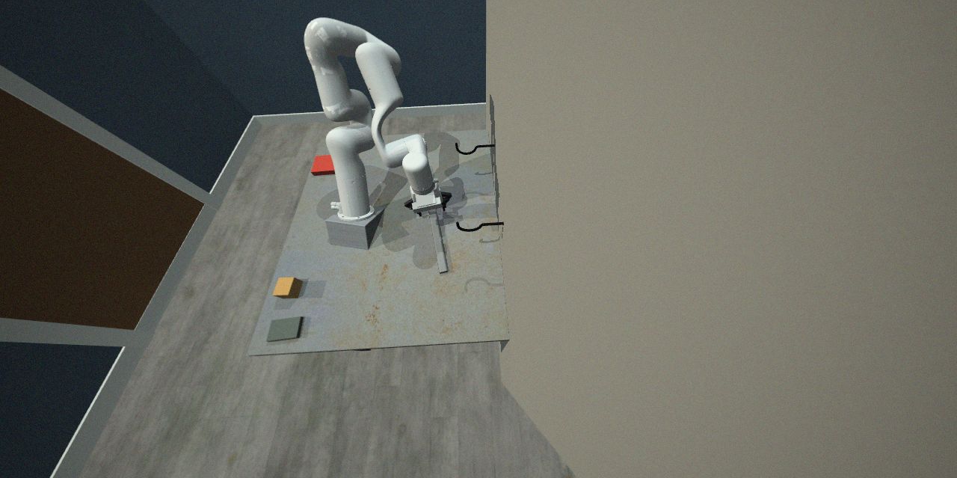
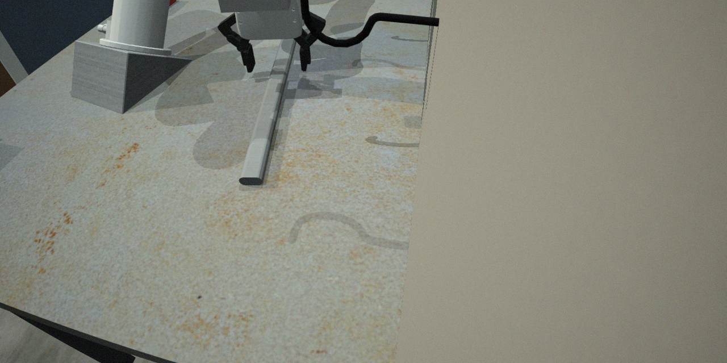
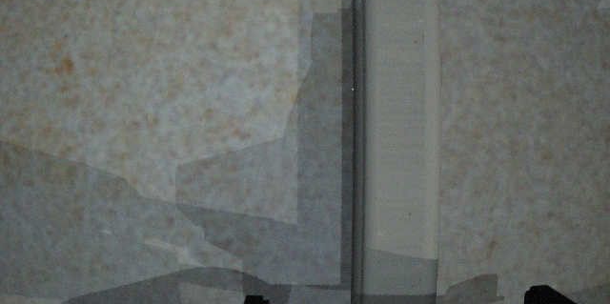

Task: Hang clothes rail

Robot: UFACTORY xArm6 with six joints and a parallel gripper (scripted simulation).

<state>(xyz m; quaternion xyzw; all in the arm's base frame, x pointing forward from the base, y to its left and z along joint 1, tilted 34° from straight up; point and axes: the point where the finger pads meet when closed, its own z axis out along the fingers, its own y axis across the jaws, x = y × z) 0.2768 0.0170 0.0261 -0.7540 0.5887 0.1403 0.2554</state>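
Right now my hand is 2 cm above the clothes rail. The rest, counted from my hand: orange block (44 cm behind, 30 cm to the right); beige wall (40 cm above, 27 cm ahead, 2 cm to the left); red block (48 cm behind, 23 cm to the left, 2 cm below).
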